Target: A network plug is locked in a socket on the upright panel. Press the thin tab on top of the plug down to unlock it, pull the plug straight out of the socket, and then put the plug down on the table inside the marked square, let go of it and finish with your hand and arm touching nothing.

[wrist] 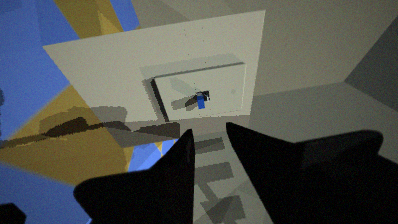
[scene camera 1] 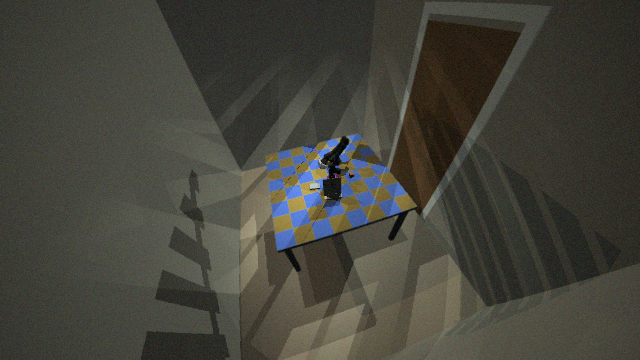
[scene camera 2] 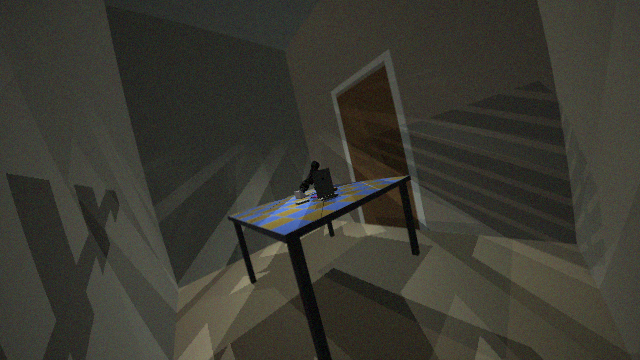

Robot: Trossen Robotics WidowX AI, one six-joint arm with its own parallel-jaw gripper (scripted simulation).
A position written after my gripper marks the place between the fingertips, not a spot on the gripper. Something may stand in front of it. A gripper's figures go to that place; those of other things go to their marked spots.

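Scene:
There's an upright panel (wrist: 142, 85) sitting 180 mm from the lens, and then my gripper (wrist: 209, 130), which is 110 mm from the lens.

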